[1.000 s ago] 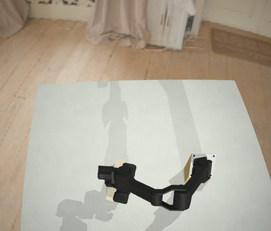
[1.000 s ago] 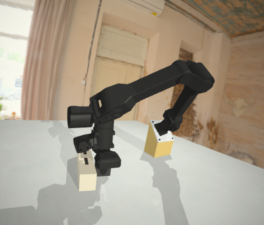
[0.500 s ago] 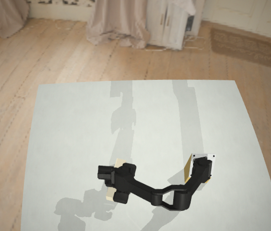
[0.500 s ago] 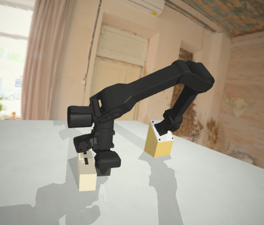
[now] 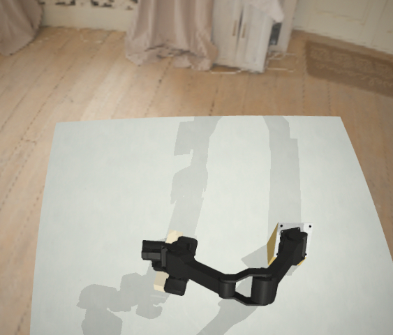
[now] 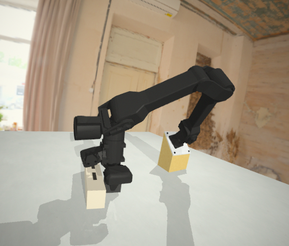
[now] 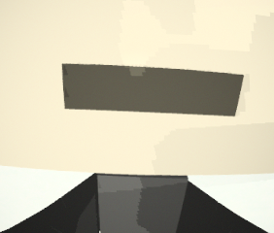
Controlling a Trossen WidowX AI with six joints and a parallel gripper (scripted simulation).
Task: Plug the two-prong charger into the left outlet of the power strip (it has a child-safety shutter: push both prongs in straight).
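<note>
Right now the dark grey charger is 1 cm to the right of my gripper tip, 1 cm ahead of it and 1 cm above it.
</note>
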